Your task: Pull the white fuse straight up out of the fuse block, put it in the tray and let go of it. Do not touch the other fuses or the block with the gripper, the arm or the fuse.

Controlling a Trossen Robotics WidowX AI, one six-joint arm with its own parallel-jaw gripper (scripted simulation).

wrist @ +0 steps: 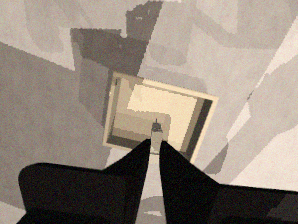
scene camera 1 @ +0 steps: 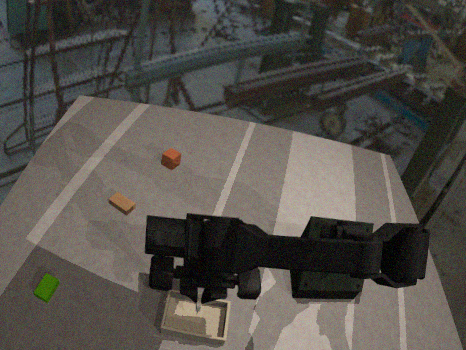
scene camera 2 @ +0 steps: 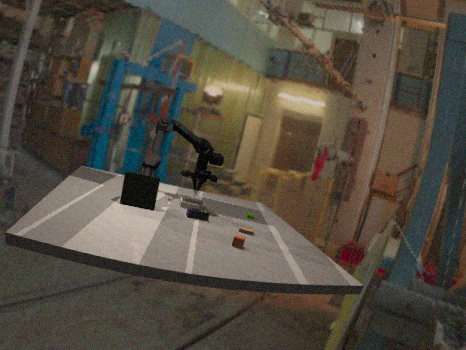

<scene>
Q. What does the gripper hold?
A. A white fuse.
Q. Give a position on a beige tray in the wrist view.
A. At 134, 103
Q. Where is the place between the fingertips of the gripper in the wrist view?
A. At 155, 144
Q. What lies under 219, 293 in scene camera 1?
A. The gripper.
</scene>
